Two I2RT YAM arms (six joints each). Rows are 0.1 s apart.
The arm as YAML. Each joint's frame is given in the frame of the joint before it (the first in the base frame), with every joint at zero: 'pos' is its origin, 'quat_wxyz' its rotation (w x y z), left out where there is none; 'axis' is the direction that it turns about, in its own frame. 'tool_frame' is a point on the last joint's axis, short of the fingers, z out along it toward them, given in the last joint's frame.
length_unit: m
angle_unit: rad
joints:
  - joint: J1
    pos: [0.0, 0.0, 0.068]
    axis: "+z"
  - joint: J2
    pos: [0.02, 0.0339, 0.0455]
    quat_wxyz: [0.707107, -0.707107, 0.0, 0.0]
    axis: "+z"
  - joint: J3
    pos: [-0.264, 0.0, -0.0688]
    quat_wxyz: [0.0, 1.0, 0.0, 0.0]
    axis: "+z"
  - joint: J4
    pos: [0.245, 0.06, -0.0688]
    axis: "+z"
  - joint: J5
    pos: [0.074, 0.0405, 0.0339]
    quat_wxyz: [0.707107, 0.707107, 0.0, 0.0]
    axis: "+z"
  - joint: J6
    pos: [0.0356, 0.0, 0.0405]
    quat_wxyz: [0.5, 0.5, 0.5, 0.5]
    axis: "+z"
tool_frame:
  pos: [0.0, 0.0, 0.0]
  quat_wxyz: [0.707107, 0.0, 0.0, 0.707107]
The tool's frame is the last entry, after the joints.
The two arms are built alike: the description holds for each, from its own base.
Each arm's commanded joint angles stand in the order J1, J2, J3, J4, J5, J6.
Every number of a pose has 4 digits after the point. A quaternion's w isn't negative.
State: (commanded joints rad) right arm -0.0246 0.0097 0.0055 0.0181 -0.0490 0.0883; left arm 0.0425 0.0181 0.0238 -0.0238 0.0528 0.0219
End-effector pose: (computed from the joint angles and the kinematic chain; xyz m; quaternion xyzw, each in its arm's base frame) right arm 0.1108 -0.0010 0.1766 0.0222 0.7018 0.0399 0.7109; left arm 0.1102 0.0028 0.1777 0.0111 0.7134 0.0037 0.7007
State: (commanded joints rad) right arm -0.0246 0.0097 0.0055 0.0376 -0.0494 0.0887; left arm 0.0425 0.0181 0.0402 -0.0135 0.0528 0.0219
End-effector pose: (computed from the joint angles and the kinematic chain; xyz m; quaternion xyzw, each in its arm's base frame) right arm 0.1108 -0.0010 0.1787 0.0216 0.6949 0.0402 0.7177; left arm 0.1092 0.0028 0.1846 0.0115 0.7040 0.0043 0.7101
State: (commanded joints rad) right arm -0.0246 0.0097 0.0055 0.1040 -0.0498 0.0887; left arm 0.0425 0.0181 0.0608 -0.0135 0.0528 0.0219
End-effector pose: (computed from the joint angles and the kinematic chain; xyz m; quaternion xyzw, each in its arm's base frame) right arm 0.1103 -0.0009 0.1859 0.0195 0.6707 0.0405 0.7404; left arm 0.1077 0.0027 0.1919 0.0118 0.6966 0.0047 0.7173
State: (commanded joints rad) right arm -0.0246 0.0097 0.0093 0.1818 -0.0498 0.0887; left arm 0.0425 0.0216 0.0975 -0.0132 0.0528 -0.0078
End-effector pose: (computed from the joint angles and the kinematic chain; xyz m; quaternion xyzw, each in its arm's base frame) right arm 0.1088 -0.0009 0.1957 0.0171 0.6400 0.0405 0.7671; left arm 0.1051 0.0026 0.2045 0.0020 0.6846 -0.0054 0.7289
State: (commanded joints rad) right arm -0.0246 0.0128 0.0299 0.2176 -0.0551 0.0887; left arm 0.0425 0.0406 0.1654 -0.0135 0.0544 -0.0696
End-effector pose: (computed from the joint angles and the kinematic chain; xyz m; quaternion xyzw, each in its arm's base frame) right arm 0.1065 -0.0007 0.2065 0.0135 0.6195 0.0422 0.7838; left arm 0.1007 0.0023 0.2264 -0.0171 0.6665 -0.0282 0.7448
